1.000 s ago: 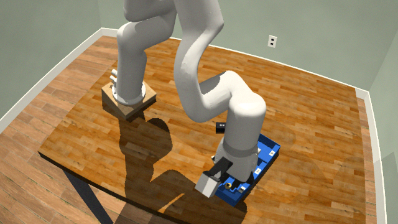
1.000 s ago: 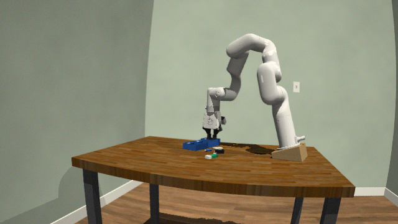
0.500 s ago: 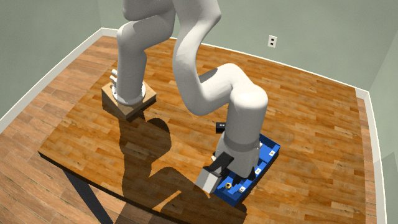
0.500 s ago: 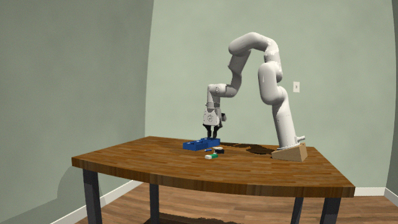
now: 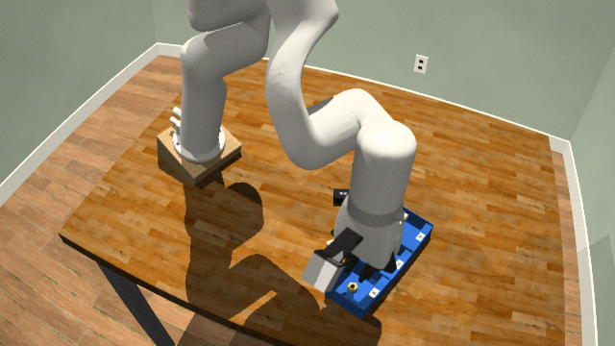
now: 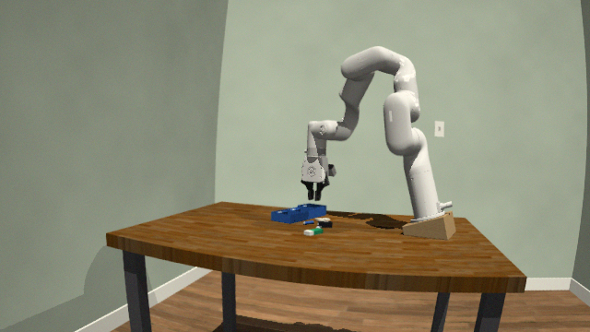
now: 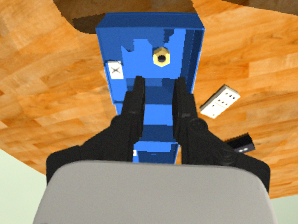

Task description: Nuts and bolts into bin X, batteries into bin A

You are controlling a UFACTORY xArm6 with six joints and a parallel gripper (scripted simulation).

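The blue battery is 40 mm behind my hand, 180 mm to the left of it and 80 mm below it. The rest, counted from my hand: brass nut 70 mm below; blue bin 30 mm ahead, 80 mm to the left, 60 mm below; white domino 70 mm behind, 80 mm to the left, 80 mm below.
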